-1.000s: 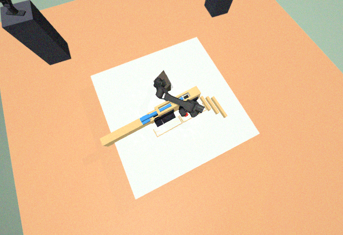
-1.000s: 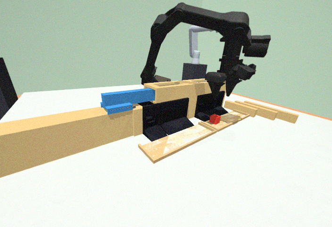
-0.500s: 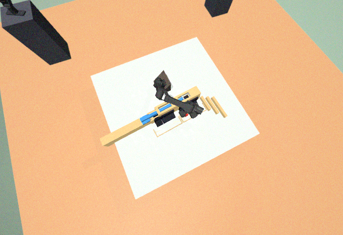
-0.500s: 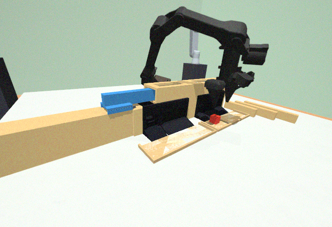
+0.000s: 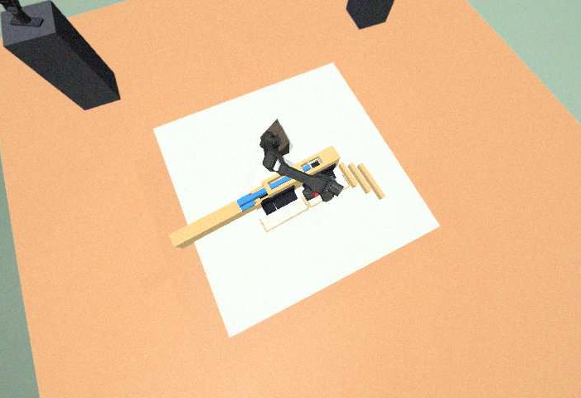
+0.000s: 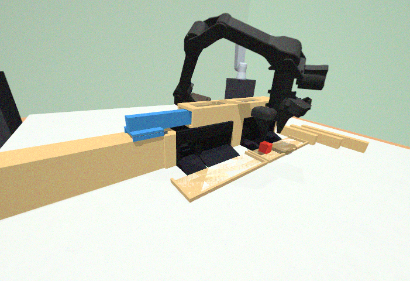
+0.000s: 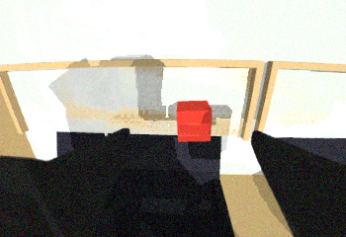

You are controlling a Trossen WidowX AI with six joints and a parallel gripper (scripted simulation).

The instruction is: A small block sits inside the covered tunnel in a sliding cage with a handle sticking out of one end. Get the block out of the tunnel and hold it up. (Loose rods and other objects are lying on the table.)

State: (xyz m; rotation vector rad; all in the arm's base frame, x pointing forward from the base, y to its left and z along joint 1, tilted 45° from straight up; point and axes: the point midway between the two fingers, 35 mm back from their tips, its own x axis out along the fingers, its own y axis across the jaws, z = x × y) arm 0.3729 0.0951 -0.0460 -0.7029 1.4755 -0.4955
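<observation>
Now: gripper tip 1 cm past the small red block, 1 cm to the left of it and 5 cm above it. The rest, counted from my gripper tip: shallow wooden tray: 3 cm ahead, 7 cm to the right, 7 cm below; tan covered tunnel: 7 cm behind, 29 cm to the right, 1 cm above.
</observation>
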